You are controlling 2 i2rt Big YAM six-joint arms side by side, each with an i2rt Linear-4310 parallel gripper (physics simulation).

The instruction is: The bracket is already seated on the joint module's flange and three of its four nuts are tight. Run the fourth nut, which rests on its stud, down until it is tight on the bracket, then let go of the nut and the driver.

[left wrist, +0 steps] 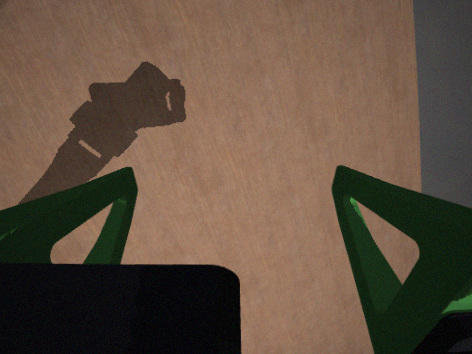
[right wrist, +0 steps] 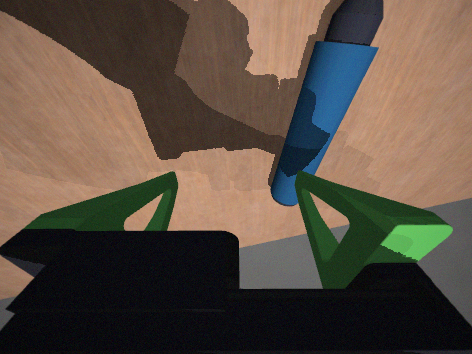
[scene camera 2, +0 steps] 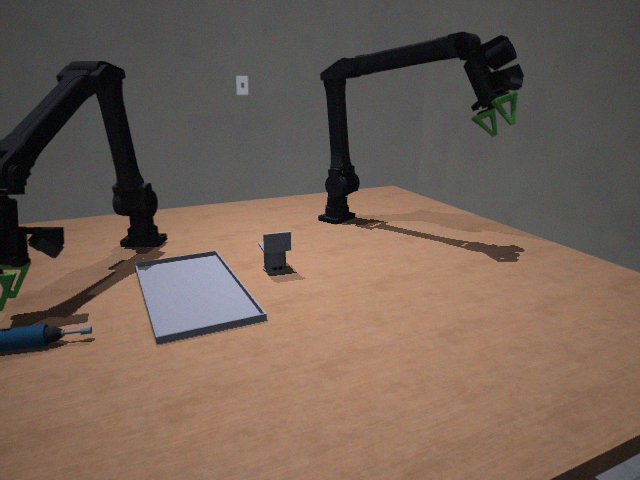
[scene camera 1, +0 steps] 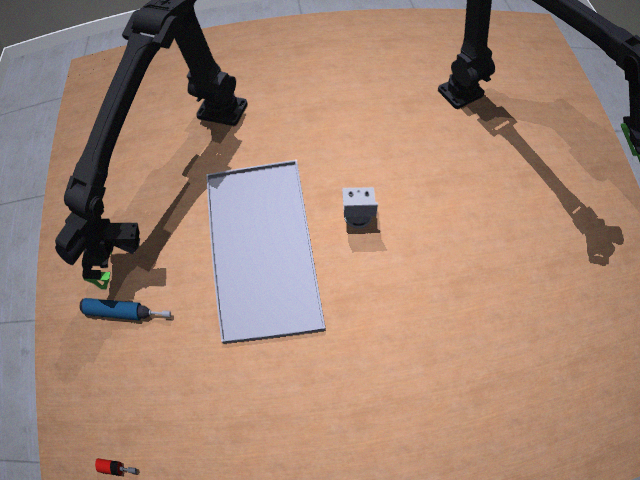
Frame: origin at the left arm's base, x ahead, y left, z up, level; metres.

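Seen in the pictures: left gripper, fingertip midpoint: (left wrist: 234, 177) (scene camera 2: 503, 130); right gripper, fingertip midpoint: (right wrist: 236, 177) (scene camera 2: 5, 304) (scene camera 1: 106, 271); left arm's base, link origin: (scene camera 2: 336, 218) (scene camera 1: 461, 92); right arm's base, link origin: (scene camera 2: 144, 242) (scene camera 1: 222, 110).
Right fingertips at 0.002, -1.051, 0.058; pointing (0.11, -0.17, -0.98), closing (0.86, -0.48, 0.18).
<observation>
Pixels of each thing's top centre, then the offset from my right fingertips to it, as dx, dy, dz.
- blue driver, top centre: (right wrist: 339, 116) (scene camera 1: 120, 306) (scene camera 2: 19, 326) +0.091, -0.007, -0.012
- shallow grey tray, top centre: (scene camera 1: 259, 245) (scene camera 2: 192, 284) +0.120, +0.349, -0.042
- small red driver, top centre: (scene camera 1: 114, 467) +0.411, -0.214, -0.023
The blue driver (scene camera 1: 116, 310) (scene camera 2: 25, 336) (right wrist: 342, 80) lies on the table at the left, its silver shaft pointing right in both scene views. My right gripper (scene camera 2: 7, 302) (right wrist: 236, 177) is open above the table near the driver's handle end. In the right wrist view the handle end shows beside the right-hand fingertip, not gripped. The joint module (scene camera 1: 360, 215) (scene camera 2: 275, 261) stands upright right of the tray, with the light grey bracket (scene camera 1: 358, 201) (scene camera 2: 277, 241) on it. Nuts and studs are too small to tell apart. My left gripper (scene camera 2: 503, 129) (left wrist: 234, 177) is open and empty, high over the right side.
A shallow grey tray (scene camera 1: 315, 289) (scene camera 2: 211, 329) lies between the driver and the joint module. A small red driver (scene camera 1: 109, 466) lies at the lower left in scene camera 1. The table edge (left wrist: 417, 100) shows at the right of the left wrist view.
</observation>
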